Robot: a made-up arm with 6 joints.
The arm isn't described. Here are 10 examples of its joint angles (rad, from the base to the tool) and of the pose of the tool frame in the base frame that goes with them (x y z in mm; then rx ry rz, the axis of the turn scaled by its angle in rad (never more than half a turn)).
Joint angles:
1: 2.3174 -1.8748 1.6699 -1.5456 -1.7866 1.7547
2: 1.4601 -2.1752 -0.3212 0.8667 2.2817 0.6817
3: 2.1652 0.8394 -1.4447 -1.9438 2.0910 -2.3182
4: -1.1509 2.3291 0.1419 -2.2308 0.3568 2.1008
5: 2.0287 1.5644 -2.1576 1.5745 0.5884 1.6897
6: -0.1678 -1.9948 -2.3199 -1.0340 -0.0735 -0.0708
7: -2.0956 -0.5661 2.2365 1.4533 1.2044 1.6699
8: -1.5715 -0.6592 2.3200 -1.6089 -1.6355 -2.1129
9: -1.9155 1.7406 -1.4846 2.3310 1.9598 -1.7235
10: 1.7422 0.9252 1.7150 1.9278 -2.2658 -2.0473
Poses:
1: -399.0 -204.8 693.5 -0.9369 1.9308 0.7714
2: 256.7 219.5 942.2 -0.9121 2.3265 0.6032
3: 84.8 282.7 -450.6 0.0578 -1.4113 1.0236
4: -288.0 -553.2 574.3 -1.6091 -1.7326 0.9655
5: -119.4 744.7 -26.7 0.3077 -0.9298 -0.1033
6: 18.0 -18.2 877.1 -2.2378 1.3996 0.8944
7: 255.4 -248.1 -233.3 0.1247 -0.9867 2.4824
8: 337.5 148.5 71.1 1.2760 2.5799 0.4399
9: 284.4 -249.1 18.9 -0.0824 0.6896 -1.0621
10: -145.4 404.9 406.1 1.2369 -0.3371 1.3876
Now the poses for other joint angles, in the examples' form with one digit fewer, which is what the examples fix.
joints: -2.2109 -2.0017 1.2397 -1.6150 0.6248 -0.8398
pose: -337 50 308 -1.854 0.103 -2.368
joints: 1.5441 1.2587 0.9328 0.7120 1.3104 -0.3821
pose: 461 615 371 -0.206 0.533 -1.525
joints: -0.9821 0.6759 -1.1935 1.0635 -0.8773 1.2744
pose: -289 346 -111 -1.762 2.067 -0.354
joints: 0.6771 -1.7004 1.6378 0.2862 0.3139 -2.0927
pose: 548 -107 156 0.565 1.954 -2.018
